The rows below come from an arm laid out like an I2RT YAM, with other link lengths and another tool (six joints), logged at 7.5 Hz.
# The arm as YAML. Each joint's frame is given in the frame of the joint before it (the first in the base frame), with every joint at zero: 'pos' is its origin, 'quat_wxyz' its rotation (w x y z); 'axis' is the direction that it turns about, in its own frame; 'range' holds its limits. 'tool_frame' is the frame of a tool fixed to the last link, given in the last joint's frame.
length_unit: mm
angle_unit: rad
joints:
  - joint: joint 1
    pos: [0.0, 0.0, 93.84]
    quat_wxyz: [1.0, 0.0, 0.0, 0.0]
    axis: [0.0, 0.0, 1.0]
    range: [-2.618, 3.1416]
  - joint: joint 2
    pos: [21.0, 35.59, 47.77]
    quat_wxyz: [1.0, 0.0, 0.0, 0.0]
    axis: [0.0, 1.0, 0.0]
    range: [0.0, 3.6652]
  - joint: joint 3
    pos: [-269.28, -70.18, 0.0]
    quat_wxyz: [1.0, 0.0, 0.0, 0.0]
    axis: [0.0, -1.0, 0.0]
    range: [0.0, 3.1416]
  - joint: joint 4
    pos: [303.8, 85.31, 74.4]
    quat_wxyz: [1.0, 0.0, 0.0, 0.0]
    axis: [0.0, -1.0, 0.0]
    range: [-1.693, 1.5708]
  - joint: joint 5
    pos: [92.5, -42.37, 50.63]
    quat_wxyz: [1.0, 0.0, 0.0, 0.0]
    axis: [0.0, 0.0, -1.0]
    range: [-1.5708, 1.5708]
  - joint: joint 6
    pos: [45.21, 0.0, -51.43]
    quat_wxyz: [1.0, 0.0, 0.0, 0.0]
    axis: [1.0, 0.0, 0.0]
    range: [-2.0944, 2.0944]
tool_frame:
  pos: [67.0, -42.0, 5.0]
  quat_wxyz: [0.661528, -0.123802, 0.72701, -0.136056]
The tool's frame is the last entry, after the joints.
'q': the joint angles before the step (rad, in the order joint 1, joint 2, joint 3, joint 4, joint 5, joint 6). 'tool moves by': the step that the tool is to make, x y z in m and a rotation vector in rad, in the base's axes. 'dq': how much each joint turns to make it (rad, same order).
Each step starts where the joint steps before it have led.
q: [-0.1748 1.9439 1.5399 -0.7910 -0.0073 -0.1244]
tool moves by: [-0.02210 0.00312 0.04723 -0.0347 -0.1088 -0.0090]
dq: [0.0029 -0.1759 -0.1029 0.0402 0.0189 0.0043]
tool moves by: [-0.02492 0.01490 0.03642 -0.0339 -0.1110 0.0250]
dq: [0.0258 -0.1810 -0.1251 0.0592 0.0139 -0.0076]
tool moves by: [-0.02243 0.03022 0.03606 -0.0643 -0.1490 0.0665]
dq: [0.0706 -0.1931 -0.1389 0.1022 0.0393 -0.0268]
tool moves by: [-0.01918 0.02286 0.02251 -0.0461 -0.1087 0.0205]
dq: [0.0686 -0.1319 -0.0934 0.0718 0.0634 0.0026]
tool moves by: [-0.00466 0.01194 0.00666 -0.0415 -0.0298 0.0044]
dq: [0.0440 -0.0302 -0.0235 0.0237 0.0572 -0.0075]
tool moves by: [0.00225 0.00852 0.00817 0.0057 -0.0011 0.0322]
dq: [0.0166 0.0049 0.0299 -0.0227 -0.0157 -0.0053]
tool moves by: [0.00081 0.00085 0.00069 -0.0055 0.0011 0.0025]
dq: [0.0028 0.0034 0.0042 -0.0015 0.0036 -0.0042]
